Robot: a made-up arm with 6 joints.
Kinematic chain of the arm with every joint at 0, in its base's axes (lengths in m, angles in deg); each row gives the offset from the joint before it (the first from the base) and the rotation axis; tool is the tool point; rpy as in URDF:
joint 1: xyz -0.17 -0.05 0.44 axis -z
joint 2: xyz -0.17 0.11 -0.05 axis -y
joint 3: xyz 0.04 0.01 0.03 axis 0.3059 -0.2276 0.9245
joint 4: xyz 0 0.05 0.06 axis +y
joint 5: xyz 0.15 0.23 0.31 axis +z
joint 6: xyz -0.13 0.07 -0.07 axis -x
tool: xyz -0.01 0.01 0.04 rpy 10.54 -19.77 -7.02
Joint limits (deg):
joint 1: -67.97..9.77
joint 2: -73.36..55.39
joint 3: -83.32..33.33
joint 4: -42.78..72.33
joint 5: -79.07..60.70
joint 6: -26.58..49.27
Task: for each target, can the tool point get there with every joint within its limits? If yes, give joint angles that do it. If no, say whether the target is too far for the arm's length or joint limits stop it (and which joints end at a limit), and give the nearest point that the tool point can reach.
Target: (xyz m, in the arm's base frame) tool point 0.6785 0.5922 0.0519
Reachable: no: too far | nearest point 0.2339 0.3588 0.2021 | short by 0.524 m
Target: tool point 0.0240 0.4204 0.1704
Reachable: yes | joints -12.26 -49.25 -38.88 15.53 -30.72 26.78
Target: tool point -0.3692 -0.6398 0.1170
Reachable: no: joint limits stop it (at a limit: joint 1, joint 2, joint 3, joint 4) | nearest point -0.5299 -0.4956 0.3290 | short by 0.303 m
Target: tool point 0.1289 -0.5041 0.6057
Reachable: no: joint limits stop it (at a limit: joint 1, joint 3, joint 5) | nearest point 0.1142 -0.2466 0.5825 | short by 0.259 m
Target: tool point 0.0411 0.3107 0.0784
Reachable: yes | joints -25.43 -42.93 -58.17 17.18 -54.48 8.48
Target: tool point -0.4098 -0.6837 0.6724
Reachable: no: joint limits stop it (at a limit: joint 1, joint 3, joint 5) | nearest point -0.4851 -0.4626 0.5740 | short by 0.253 m
